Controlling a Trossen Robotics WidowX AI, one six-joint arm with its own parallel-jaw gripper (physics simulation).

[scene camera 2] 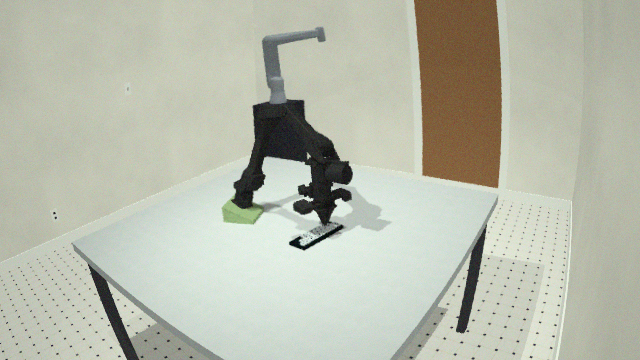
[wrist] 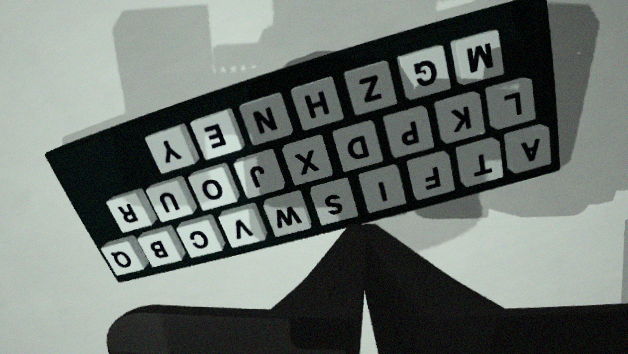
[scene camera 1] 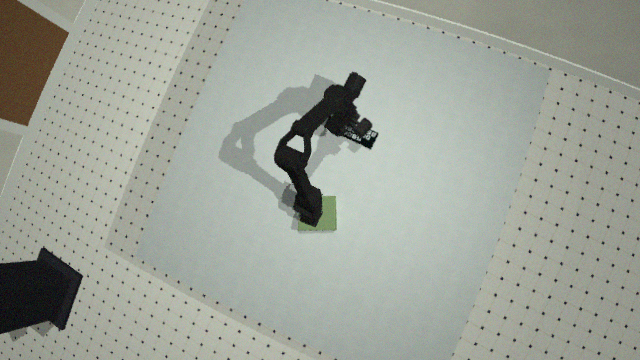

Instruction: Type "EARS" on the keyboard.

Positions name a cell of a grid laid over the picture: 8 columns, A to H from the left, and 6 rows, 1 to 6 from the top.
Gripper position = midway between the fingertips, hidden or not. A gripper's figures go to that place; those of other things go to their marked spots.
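Gripper (wrist: E5), 0.11 m from the lens. Black keyboard (wrist: D4), 0.14 m from the lens.
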